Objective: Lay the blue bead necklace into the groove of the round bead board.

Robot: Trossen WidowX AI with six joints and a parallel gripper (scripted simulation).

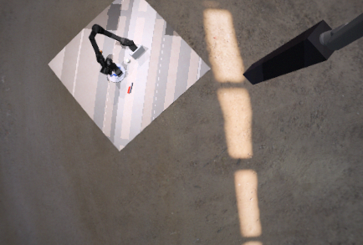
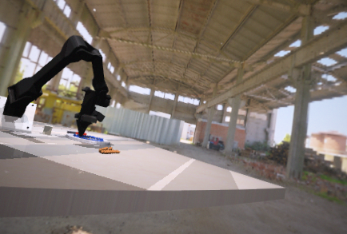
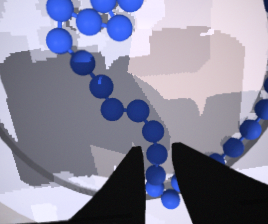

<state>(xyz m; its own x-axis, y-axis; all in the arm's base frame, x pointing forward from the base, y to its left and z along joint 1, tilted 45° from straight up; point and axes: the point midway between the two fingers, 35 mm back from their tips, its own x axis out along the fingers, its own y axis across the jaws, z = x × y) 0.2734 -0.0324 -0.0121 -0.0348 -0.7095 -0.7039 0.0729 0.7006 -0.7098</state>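
The round white bead board is 40 mm ahead of my gripper tip and 10 mm below it. Round my gripper tip: small white block (140 mm behind, 10 mm to the left); then red pen-like object (60 mm ahead, 230 mm to the left, 10 mm below).
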